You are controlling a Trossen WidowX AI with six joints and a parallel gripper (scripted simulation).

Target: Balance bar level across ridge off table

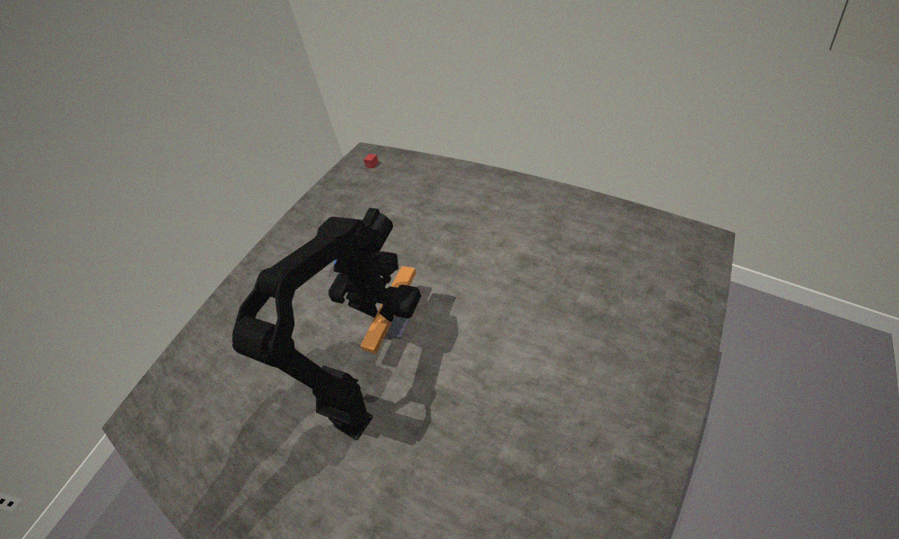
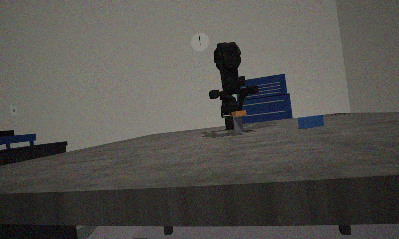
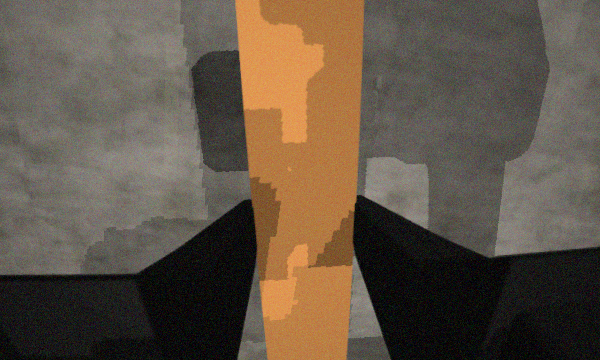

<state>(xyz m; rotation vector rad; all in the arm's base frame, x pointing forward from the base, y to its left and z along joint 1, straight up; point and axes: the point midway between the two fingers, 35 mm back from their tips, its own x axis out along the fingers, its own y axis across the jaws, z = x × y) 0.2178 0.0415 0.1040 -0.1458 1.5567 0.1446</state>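
Now: the orange bar 3 cm ahead of my gripper tip. The rest, counted from my gripper tip: small red cube 52 cm ahead, 46 cm to the left, 5 cm below; then blue block 13 cm ahead, 23 cm to the left, 5 cm below.
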